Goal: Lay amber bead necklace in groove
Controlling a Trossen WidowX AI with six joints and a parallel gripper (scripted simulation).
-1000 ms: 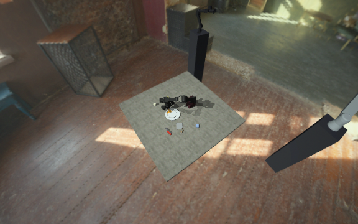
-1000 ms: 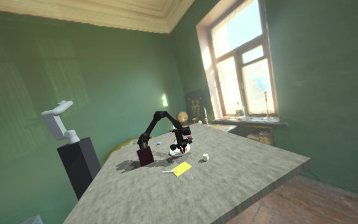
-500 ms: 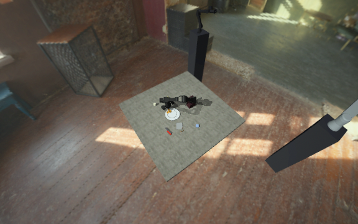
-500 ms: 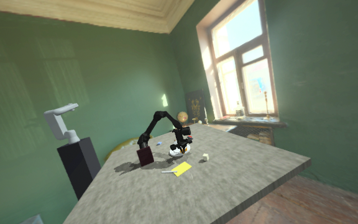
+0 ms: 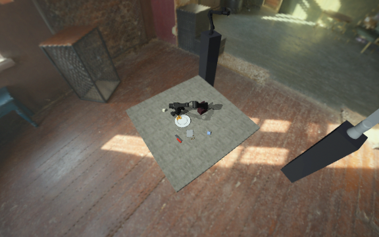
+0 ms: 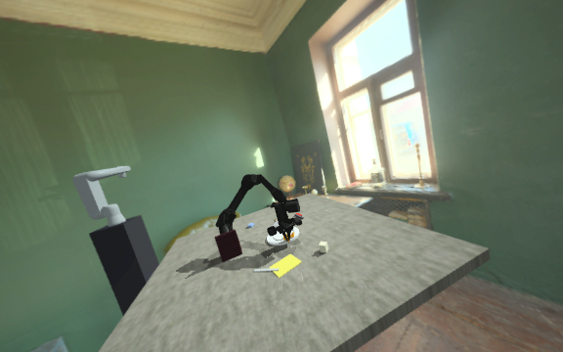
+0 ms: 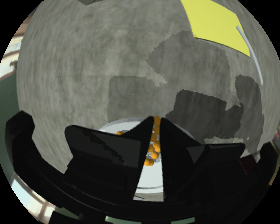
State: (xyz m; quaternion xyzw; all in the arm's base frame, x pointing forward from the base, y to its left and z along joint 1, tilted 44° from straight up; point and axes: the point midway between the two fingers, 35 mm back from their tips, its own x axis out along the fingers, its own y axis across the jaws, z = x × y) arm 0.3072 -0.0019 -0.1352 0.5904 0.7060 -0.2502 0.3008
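My gripper tip is 1 cm past the board, 10 cm to the right of it and 1 cm above it. The rest, counted from my gripper tip: white stick (15 cm behind, 15 cm to the right, 1 cm below); small white cube (13 cm ahead, 16 cm to the right); yellow card (6 cm behind, 16 cm to the right, 2 cm below).
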